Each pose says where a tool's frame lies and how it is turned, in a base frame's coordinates. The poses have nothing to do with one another.
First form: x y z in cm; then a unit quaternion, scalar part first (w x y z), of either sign.
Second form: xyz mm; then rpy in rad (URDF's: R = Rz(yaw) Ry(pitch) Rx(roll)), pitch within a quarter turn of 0, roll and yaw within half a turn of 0. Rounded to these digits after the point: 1 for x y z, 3 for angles.
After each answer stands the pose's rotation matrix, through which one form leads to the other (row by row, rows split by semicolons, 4 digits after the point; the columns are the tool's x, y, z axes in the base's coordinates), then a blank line. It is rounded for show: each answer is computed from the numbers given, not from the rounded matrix.
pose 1, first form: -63.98 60.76 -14.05 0.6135 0.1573 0.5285 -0.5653
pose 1, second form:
-639.8 607.6 -140.5 -0.801 0.973 -1.930
-0.1978 0.8599 0.4706; -0.5274 0.3114 -0.7905; -0.8263 -0.4045 0.3919

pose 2, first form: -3.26 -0.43 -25.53 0.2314 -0.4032 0.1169 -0.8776
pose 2, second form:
-32.6 -4.3 -255.3 -0.544 -0.712 -2.419
-0.5678 0.3119 0.7618; -0.5004 -0.8656 -0.0186; 0.6536 -0.3918 0.6475

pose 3, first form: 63.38 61.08 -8.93 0.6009 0.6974 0.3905 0.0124
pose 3, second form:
633.8 610.8 -89.3 1.887 0.469 0.678
0.6947 0.5297 0.4866; 0.5595 0.0270 -0.8284; -0.4520 0.8477 -0.2776

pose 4, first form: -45.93 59.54 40.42 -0.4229 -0.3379 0.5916 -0.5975
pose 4, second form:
-459.3 595.4 404.2 -1.402 -1.129 2.892
-0.4140 -0.9052 -0.0966; 0.1056 0.0577 -0.9927; 0.9041 -0.4212 0.0717

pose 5, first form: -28.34 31.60 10.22 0.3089 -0.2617 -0.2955 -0.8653
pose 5, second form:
-283.4 316.0 102.2 0.470 -0.689 -2.627
-0.6722 0.6893 0.2703; -0.3799 -0.6345 0.6731; 0.6355 0.3497 0.6884

